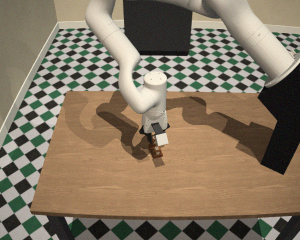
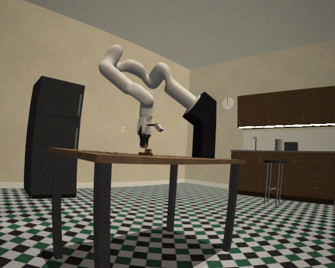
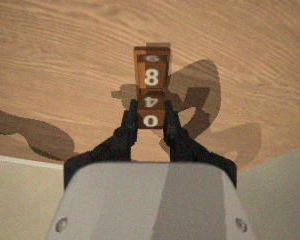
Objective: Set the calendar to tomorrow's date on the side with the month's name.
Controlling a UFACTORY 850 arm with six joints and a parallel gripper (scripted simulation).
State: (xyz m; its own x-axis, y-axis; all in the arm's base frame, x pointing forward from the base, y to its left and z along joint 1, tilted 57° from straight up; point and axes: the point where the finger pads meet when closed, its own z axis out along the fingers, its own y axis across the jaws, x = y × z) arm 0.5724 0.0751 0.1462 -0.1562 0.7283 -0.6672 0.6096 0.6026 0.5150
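Now: hand 1 cm above the brown calendar cube.
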